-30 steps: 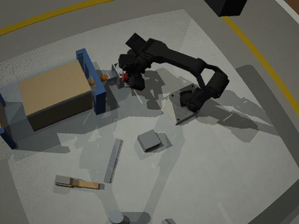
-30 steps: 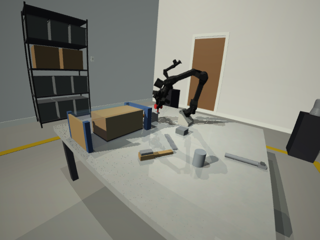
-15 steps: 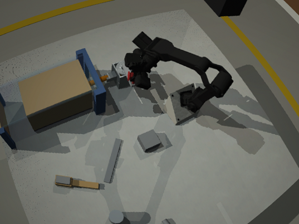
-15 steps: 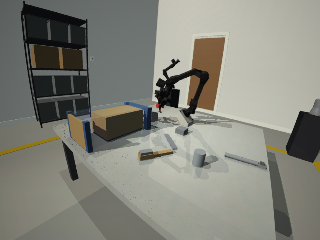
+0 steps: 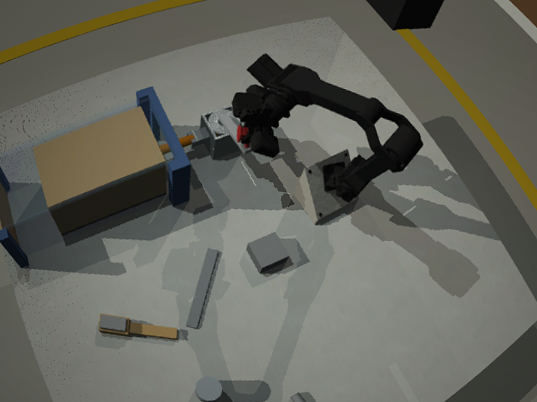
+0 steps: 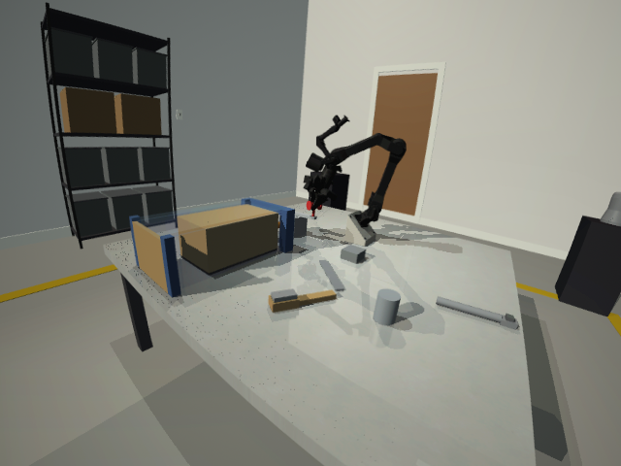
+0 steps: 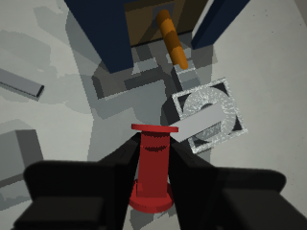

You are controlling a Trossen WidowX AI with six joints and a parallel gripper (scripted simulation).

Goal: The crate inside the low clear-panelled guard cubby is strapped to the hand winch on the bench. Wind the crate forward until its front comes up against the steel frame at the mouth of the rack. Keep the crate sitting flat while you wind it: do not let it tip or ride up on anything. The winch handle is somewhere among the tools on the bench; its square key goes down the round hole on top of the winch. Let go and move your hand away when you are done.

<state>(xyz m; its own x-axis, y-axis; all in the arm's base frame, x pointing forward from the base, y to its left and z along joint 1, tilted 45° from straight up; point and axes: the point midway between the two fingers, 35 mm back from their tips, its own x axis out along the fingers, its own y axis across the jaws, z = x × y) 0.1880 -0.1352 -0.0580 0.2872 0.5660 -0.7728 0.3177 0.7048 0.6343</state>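
My gripper tip is 10 mm past the winch handle, 30 mm to the left of it and 30 mm above it. Round my gripper tip: red knob: 20 mm behind, 10 mm to the left; then grey winch: 10 mm behind, 100 mm to the right, 100 mm below; then blue frame: 170 mm ahead, 80 mm to the right, 30 mm below.
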